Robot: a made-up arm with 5 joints.
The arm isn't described. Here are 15 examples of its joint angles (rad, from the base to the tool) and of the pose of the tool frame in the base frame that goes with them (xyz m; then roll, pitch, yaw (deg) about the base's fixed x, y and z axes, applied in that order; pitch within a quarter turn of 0, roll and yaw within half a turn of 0).
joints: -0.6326 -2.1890 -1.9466 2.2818 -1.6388
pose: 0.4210 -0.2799 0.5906 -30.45 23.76 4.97
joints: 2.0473 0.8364 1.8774 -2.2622 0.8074
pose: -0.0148 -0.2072 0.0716 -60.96 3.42 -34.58
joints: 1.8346 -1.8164 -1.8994 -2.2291 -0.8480
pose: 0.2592 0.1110 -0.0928 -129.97 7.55 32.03
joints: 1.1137 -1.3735 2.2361 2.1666 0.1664
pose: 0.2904 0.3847 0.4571 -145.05 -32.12 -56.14
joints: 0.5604 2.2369 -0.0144 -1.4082 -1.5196
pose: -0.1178 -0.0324 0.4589 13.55 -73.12 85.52
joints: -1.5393 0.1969 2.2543 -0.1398 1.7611
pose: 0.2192 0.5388 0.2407 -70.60 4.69 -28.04
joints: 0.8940 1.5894 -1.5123 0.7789 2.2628
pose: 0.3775 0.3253 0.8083 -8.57 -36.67 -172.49
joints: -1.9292 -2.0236 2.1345 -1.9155 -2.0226
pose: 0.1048 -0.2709 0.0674 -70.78 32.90 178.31
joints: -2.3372 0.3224 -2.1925 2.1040 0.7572
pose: 0.5037 -0.4502 -0.1417 161.54 -60.00 -133.35
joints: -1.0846 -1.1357 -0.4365 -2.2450 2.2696
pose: 0.0504 -0.3555 0.2614 44.60 7.01 87.67
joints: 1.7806 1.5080 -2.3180 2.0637 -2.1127
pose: 0.6142 -0.3002 0.5202 -84.19 55.05 -36.15
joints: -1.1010 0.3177 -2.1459 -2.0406 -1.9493
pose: 0.3870 0.1052 -0.2029 -163.07 -43.64 17.88
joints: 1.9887 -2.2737 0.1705 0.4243 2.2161
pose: -0.4798 -0.1436 -0.1122 -149.22 -50.82 129.83
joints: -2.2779 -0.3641 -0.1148 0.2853 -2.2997
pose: -0.2578 -0.1083 0.3482 -38.69 -38.67 -134.73
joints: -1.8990 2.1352 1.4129 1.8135 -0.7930
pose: -0.0497 0.1612 0.5339 -83.66 6.11 -137.25
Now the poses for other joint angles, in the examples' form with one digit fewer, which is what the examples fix.
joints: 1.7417 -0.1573 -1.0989 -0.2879 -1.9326
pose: 0.110 0.346 0.181 75.1 5.2 47.0
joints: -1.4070 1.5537 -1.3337 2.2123 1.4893
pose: 0.257 0.513 -0.396 43.9 -10.1 -174.6
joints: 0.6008 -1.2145 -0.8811 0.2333 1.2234
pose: -0.098 -0.373 -0.339 -141.7 -48.0 140.3
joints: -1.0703 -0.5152 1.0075 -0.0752 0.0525
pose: -0.257 0.397 0.157 -90.3 3.6 -54.7
